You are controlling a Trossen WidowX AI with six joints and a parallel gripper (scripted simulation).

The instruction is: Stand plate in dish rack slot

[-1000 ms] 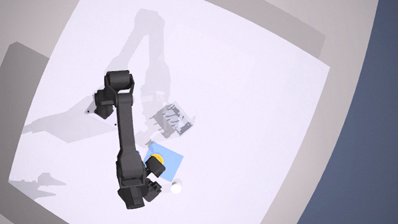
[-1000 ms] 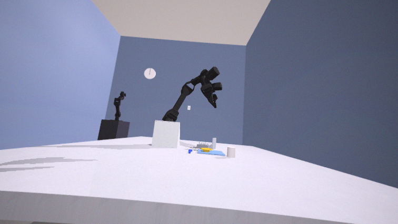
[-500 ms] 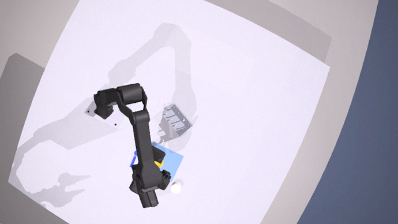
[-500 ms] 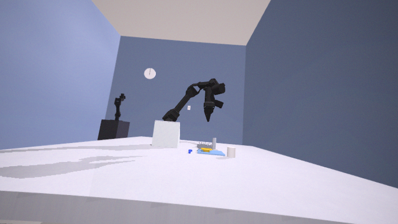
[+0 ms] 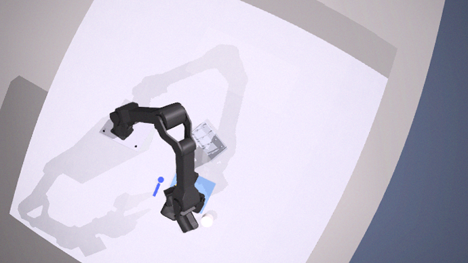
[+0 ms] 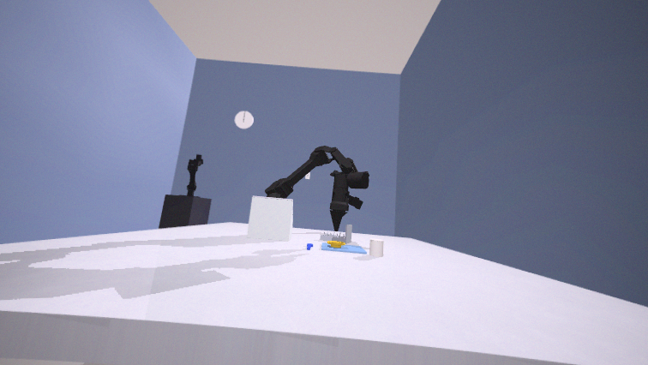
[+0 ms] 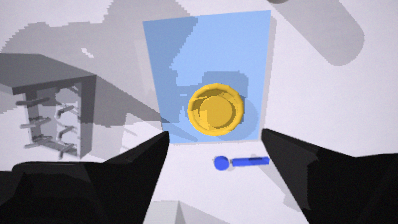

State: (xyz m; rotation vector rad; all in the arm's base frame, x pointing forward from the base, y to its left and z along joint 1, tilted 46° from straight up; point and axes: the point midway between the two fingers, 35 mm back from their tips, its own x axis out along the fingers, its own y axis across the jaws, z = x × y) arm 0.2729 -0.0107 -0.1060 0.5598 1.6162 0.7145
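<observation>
My gripper tip is 5 cm above the yellow plate. Round my gripper tip: white cup (14 cm ahead, 6 cm to the right, 4 cm below); then blue spoon (9 cm behind, 6 cm below, 4 cm to the right); then light blue mat (6 cm below, 3 cm ahead).
</observation>
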